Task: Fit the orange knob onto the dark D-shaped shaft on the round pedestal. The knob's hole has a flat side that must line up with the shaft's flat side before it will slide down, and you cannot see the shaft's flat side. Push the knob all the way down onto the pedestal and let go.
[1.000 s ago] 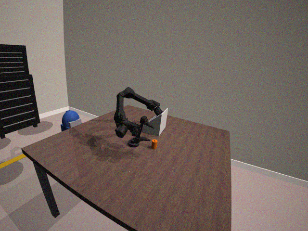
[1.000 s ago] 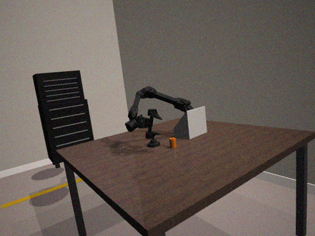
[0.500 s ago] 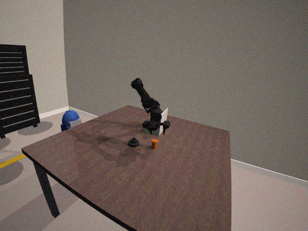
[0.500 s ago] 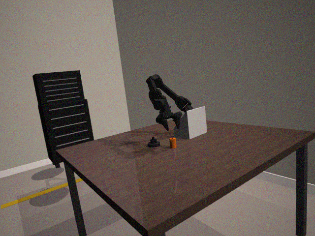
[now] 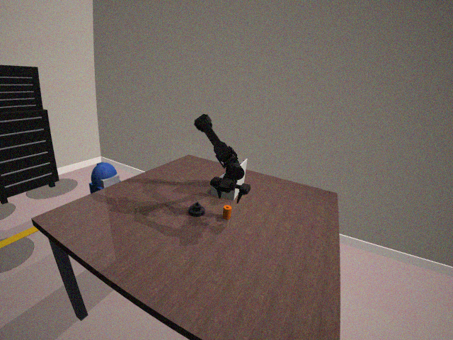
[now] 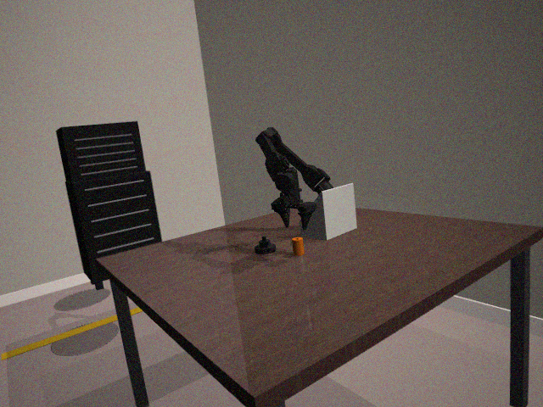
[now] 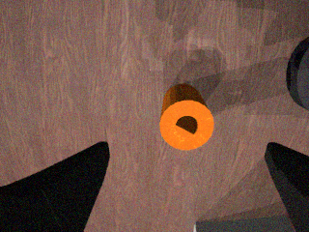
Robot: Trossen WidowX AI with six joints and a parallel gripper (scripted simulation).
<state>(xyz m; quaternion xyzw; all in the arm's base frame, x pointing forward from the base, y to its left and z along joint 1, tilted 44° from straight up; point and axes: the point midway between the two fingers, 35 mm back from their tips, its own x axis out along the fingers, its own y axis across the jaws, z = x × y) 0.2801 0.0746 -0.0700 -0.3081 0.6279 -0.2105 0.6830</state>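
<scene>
Right now the orange knob is 70 mm below my gripper tip. The rest, counted from my gripper tip: round dark pedestal 50 mm ahead, 150 mm to the right, 70 mm below.
</scene>
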